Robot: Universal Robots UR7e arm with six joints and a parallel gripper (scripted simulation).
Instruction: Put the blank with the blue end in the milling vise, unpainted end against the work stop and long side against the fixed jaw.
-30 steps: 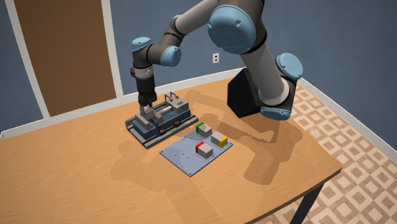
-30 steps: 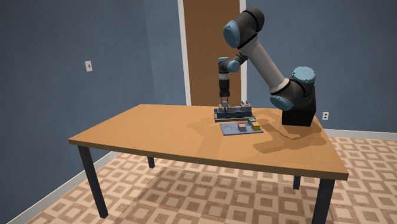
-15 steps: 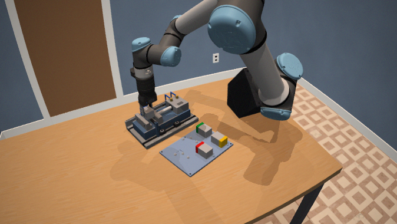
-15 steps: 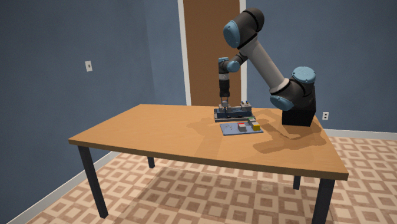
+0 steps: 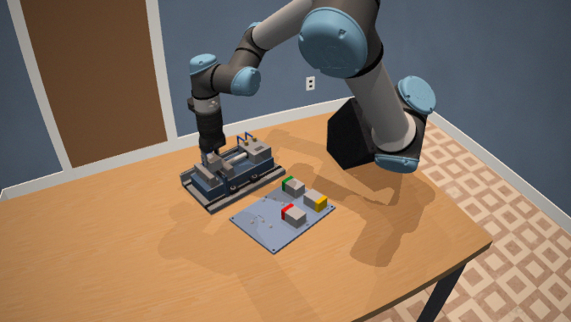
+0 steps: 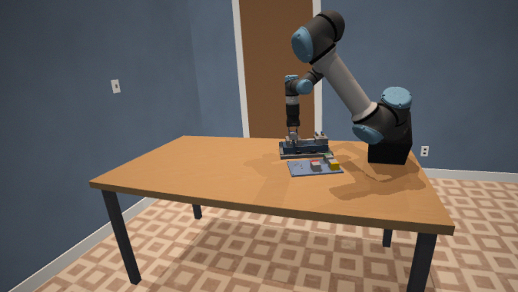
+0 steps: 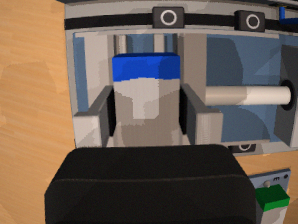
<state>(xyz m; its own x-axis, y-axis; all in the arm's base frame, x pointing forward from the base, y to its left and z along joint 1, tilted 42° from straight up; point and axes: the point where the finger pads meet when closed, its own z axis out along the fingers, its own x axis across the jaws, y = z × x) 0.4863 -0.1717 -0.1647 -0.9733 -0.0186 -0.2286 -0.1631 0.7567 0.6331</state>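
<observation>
My hand is 2 cm above the blue-ended blank. The rest, counted from my hand: work stop (5 cm to the left, 4 cm below, 1 cm behind); pale rod (8 cm behind, 5 cm below, 1 cm to the right); fixed jaw (5 cm below, 3 cm ahead, 1 cm to the left).
</observation>
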